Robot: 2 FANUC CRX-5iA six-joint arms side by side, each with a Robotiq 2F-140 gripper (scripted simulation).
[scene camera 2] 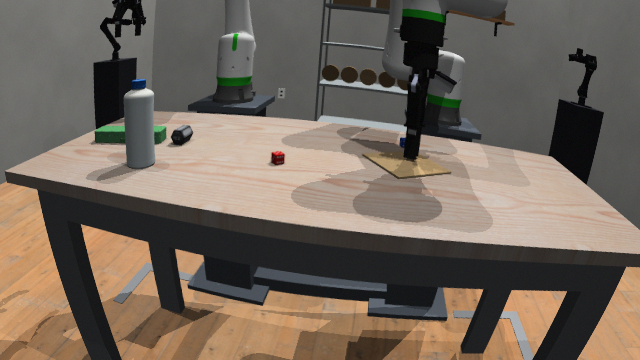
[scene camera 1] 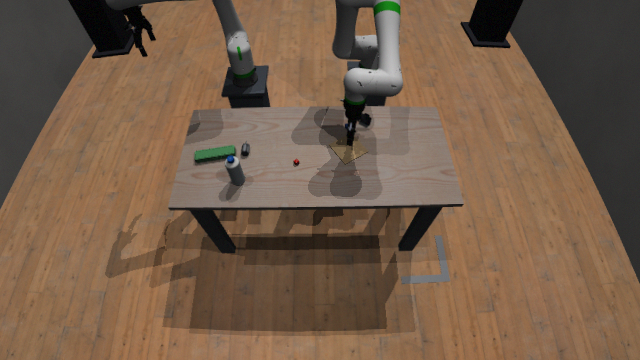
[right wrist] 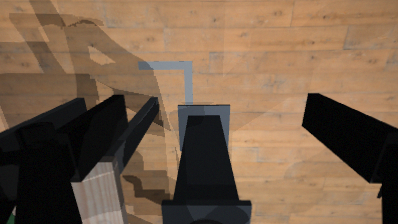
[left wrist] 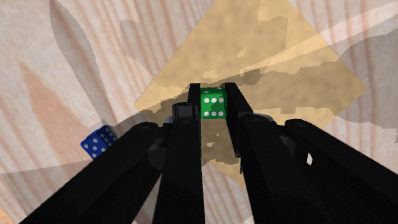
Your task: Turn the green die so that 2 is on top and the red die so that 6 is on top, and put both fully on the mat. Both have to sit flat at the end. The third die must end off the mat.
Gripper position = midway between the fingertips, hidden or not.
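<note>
I can see my left gripper [scene camera 2: 410, 156] and [left wrist: 212, 99], and there is my right gripper [right wrist: 214, 110] as well. A tan mat [scene camera 2: 394, 163] and [left wrist: 282, 66] is also part of what I see, though in the right wrist view the mat is out of frame.
</note>
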